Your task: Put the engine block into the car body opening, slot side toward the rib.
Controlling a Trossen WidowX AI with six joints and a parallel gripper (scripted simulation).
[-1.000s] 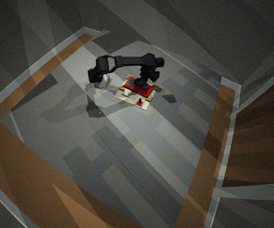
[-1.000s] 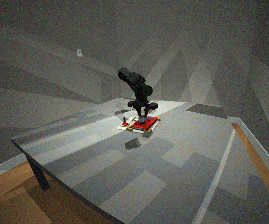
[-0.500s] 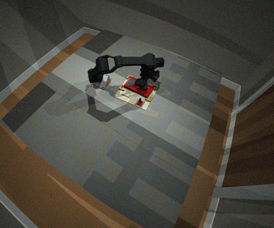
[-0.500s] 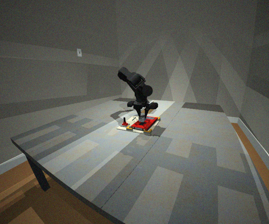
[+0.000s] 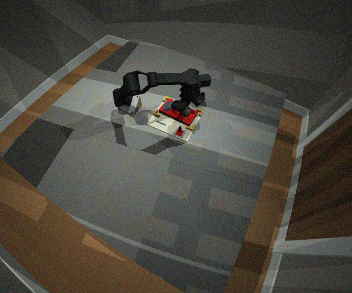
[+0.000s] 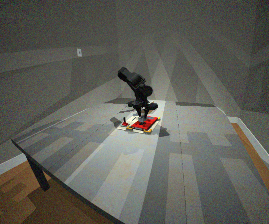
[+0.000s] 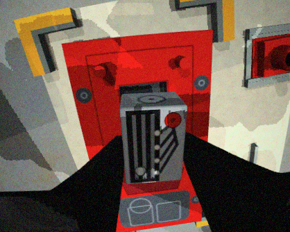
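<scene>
Right now the beige board is 30 mm behind my gripper tip, 20 mm to the right of it and 50 mm below it. Also, from my gripper tip: black upright post: 40 mm ahead, 120 mm to the right, 30 mm below; then engine block: 10 mm below.
</scene>
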